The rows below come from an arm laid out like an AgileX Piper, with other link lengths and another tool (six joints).
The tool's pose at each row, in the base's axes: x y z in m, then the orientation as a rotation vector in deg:
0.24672 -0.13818 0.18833 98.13 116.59 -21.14
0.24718 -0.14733 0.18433 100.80 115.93 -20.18
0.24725 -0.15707 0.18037 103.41 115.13 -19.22
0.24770 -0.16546 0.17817 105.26 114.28 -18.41
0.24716 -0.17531 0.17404 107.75 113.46 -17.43
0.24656 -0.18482 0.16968 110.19 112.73 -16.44
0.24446 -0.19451 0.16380 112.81 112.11 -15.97
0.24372 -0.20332 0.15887 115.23 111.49 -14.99
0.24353 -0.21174 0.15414 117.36 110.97 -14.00
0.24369 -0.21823 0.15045 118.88 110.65 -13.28
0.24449 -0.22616 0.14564 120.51 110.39 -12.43
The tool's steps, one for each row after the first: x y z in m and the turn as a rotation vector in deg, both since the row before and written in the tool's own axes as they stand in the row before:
-0.00590 -0.00164 0.00790 0.57 1.27 1.75
-0.00661 -0.00186 0.00796 0.52 1.18 1.78
-0.00646 -0.00086 0.00574 0.22 0.73 1.42
-0.00696 -0.00201 0.00787 0.49 1.16 1.70
-0.00676 -0.00179 0.00780 0.52 1.21 1.61
-0.00653 -0.00319 0.00894 0.97 1.17 1.53
-0.00631 -0.00140 0.00779 0.60 1.30 1.49
-0.00619 -0.00059 0.00739 0.49 1.23 1.30
-0.00487 0.00001 0.00566 0.38 0.92 0.89
-0.00591 0.00072 0.00716 0.41 1.07 0.91

